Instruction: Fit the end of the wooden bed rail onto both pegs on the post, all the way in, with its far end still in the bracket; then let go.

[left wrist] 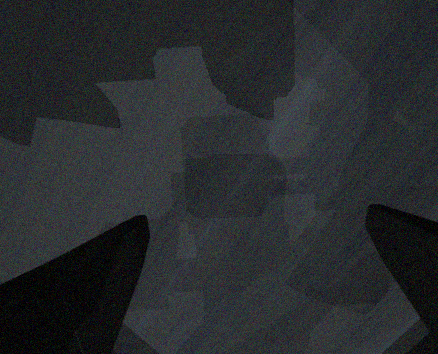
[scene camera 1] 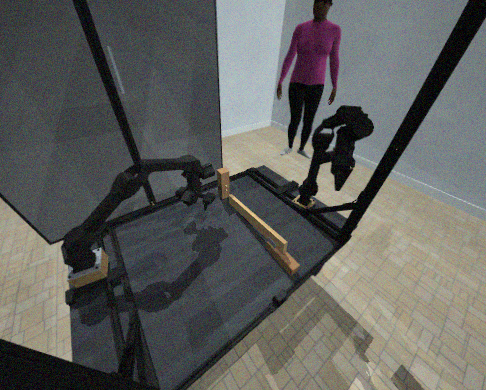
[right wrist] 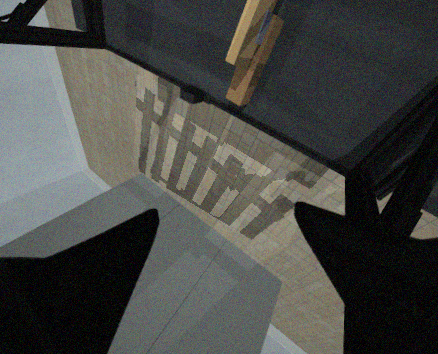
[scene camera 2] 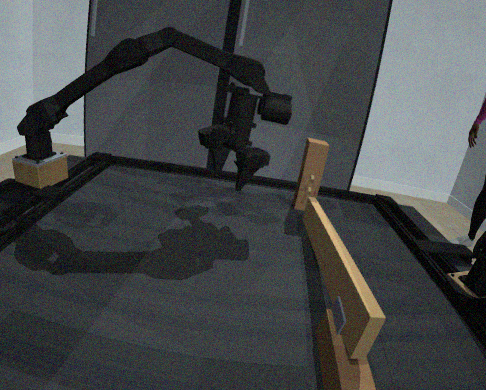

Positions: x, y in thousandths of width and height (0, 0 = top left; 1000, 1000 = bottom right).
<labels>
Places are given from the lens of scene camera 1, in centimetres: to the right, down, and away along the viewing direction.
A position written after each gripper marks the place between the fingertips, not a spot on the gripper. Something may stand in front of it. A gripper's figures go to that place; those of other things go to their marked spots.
right gripper (scene camera 1: 694, 488): 32, -1, 62
wooden bed rail (scene camera 1: 579, 627): 16, 20, 74
</labels>
